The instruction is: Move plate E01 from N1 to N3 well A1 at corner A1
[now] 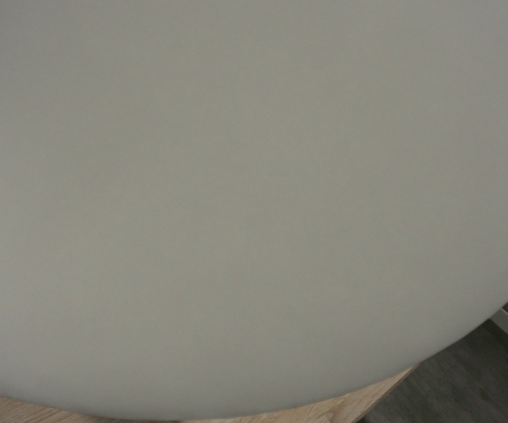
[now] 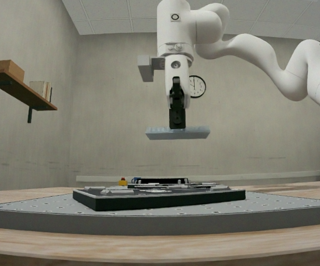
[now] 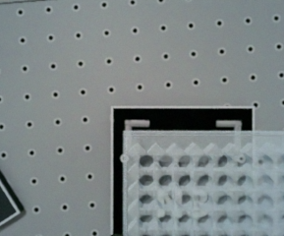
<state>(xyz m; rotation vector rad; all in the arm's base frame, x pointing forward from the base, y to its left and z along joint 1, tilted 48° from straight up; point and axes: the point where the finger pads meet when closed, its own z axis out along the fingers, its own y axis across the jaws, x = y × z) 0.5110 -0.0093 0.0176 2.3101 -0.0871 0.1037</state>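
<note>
Now: hand 130 mm above the nest N3. Round my hand: nest N1: 50 mm ahead, 230 mm to the left, 130 mm below; then plate E01: 10 mm below; then black well plate: 30 mm ahead, 170 mm to the right, 110 mm below.
</note>
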